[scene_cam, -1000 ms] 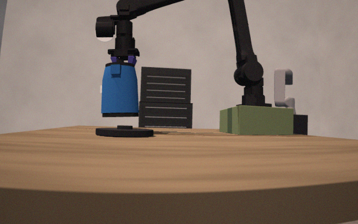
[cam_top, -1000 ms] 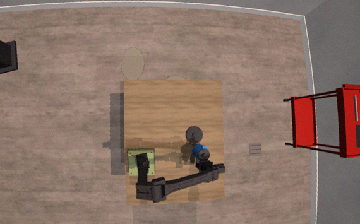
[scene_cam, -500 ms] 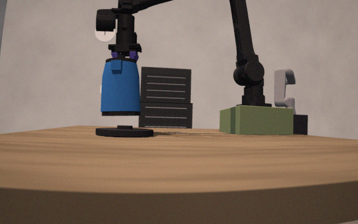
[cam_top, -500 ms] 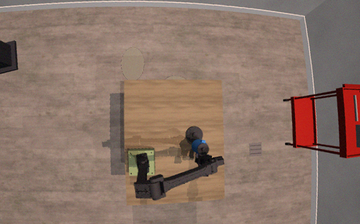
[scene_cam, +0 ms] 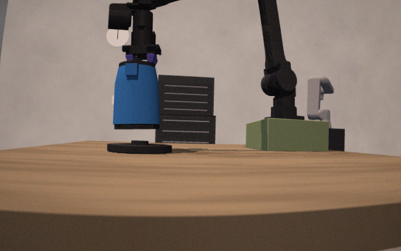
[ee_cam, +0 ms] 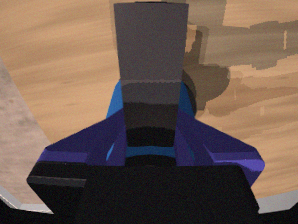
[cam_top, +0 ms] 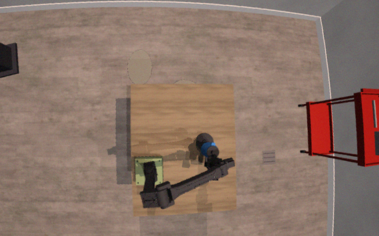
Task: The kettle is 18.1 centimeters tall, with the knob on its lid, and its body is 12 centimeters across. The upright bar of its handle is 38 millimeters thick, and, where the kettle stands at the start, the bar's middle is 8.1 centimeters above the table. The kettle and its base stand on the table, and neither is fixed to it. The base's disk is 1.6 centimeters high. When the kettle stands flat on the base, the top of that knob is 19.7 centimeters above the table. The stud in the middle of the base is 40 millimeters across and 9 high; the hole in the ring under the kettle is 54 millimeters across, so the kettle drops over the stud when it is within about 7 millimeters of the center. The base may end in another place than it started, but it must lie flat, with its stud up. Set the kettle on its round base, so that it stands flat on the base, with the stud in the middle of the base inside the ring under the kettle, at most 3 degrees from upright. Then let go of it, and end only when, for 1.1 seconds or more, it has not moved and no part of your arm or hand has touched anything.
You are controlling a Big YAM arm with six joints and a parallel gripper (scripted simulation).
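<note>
Now: hand 5 cm above the blue kettle, 3 cm to the right of it and 1 cm short of it. The rest, counted from my hand: round black base: 18 cm below, 12 cm to the left, 1 cm ahead.
</note>
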